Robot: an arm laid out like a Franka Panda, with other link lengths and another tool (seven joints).
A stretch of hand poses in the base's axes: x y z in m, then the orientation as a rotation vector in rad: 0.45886 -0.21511 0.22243 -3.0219 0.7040 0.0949; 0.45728 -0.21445 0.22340 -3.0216 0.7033 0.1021; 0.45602 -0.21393 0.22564 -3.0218 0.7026 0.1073; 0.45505 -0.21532 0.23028 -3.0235 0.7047 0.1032; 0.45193 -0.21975 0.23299 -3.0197 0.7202 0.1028; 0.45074 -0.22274 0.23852 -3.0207 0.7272 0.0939; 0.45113 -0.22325 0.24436 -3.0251 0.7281 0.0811; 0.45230 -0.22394 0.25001 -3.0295 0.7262 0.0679; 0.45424 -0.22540 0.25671 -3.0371 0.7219 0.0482; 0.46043 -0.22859 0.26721 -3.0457 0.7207 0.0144
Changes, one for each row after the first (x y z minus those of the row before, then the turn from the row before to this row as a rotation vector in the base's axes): -0.00158 0.00066 0.00097 0.0013 0.0045 0.0005; -0.00126 0.00052 0.00224 0.0006 0.0033 0.0005; -0.00097 -0.00139 0.00464 -0.0026 -0.0021 -0.0010; -0.00312 -0.00443 0.00271 -0.0002 0.0000 -0.0103; -0.00119 -0.00299 0.00553 -0.0037 -0.0050 -0.0043; 0.00039 -0.00051 0.00584 -0.0060 -0.0071 0.0001; 0.00117 -0.00069 0.00565 -0.0054 -0.0075 0.0018; 0.00194 -0.00146 0.00670 -0.0088 -0.0110 0.0038; 0.00619 -0.00319 0.01050 -0.0125 -0.0193 0.0019
